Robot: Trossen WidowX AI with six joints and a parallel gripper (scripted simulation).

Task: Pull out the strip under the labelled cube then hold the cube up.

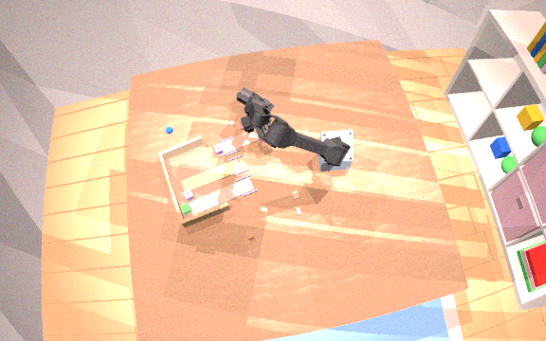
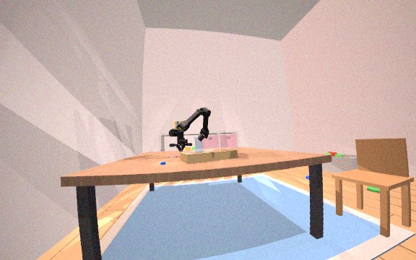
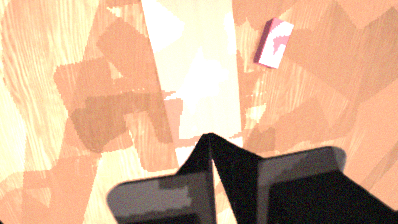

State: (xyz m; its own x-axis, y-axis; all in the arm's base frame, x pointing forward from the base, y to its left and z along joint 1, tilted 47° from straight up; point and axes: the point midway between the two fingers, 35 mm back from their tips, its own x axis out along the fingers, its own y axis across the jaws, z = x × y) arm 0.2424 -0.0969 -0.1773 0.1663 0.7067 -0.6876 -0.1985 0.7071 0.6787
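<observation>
Right now the white strip is 9 cm ahead of my gripper tip and 2 cm to the left of it. From my gripper tip the other things lie so: tan bit (42 cm to the left, 14 cm ahead); then blue disc (39 cm ahead, 11 cm to the right).
</observation>
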